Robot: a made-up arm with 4 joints.
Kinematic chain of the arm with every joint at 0, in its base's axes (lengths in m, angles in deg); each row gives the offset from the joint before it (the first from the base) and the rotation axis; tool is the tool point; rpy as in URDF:
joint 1: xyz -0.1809 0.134 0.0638 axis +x
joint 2: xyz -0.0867 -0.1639 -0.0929 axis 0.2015 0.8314 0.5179
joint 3: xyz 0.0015 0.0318 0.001 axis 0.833 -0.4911 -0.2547
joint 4: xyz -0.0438 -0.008 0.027 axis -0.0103 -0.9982 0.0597
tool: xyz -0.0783 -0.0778 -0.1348 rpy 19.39 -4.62 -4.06
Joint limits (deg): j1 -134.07..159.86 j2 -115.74..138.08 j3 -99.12..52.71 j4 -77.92..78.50
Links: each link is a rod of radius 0.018 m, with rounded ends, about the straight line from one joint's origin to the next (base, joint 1, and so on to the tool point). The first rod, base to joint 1, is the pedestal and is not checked.
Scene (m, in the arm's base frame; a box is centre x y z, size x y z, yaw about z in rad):
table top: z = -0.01
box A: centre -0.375 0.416 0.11 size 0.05 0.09 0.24 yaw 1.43
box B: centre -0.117 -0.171 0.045 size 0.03 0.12 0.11 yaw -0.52
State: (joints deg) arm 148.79 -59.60 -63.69 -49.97
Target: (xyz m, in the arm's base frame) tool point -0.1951 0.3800 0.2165
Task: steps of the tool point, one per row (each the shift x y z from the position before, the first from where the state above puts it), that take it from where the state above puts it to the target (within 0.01 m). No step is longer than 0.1 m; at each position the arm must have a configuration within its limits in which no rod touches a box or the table.
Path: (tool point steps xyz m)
1: 0.0171 0.0123 0.0678
2: 0.0358 0.0100 0.0588
3: 0.0495 0.0094 0.0450
4: 0.0572 0.0109 0.0283
5: -0.0047 0.0568 -0.0092
6: 0.0103 0.0439 -0.0180
7: 0.0216 0.0262 -0.0195
8: 0.0267 0.0074 -0.0168
9: 0.0252 -0.0091 -0.0131
10: 0.0196 -0.0205 -0.0115

